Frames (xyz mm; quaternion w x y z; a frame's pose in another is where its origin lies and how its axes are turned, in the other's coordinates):
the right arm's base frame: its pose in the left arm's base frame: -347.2 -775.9 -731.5 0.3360 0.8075 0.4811 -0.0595
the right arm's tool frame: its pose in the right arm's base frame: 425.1 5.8 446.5 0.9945 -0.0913 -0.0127 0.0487
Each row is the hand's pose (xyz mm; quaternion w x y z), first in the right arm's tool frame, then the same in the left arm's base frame.
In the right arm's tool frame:
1: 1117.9 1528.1 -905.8 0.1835 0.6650 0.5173 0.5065
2: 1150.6 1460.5 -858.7 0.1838 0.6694 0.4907 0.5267
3: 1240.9 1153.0 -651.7 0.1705 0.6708 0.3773 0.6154
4: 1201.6 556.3 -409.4 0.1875 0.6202 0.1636 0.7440
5: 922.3 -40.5 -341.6 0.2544 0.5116 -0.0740 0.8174
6: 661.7 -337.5 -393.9 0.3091 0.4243 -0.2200 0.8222
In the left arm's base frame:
1: 1430.8 245.5 -84.6 0.6754 -0.6509 0.1123 -0.3280
2: 1419.5 254.4 -172.1 0.6668 -0.6616 0.1394 -0.3133
3: 1330.1 259.4 -543.0 0.6228 -0.6896 0.2631 -0.2596
4: 969.1 227.5 -1076.8 0.4802 -0.7367 0.4464 -0.1655
5: 399.7 146.5 -1405.3 0.2607 -0.7748 0.5734 -0.0543
6: 11.5 79.7 -1466.2 0.1041 -0.7827 0.6132 0.0218

